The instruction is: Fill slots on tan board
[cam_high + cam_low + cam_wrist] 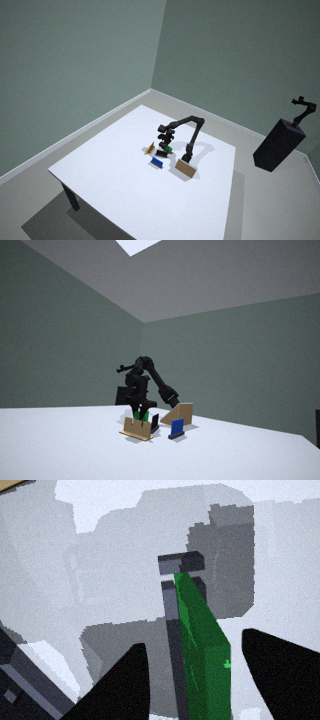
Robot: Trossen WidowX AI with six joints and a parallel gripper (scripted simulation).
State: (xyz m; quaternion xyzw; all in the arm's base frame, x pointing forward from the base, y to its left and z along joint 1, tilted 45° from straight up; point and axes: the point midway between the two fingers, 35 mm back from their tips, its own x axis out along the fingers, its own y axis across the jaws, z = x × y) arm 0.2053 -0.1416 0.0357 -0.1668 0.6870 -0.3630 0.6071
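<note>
Right now my gripper tip is 30 mm past the green board and 10 mm to the right of it. The rest, counted from my gripper tip: black board 100 mm to the left; blue board 210 mm to the left; tan board 120 mm ahead, 80 mm to the left, 10 mm below.
</note>
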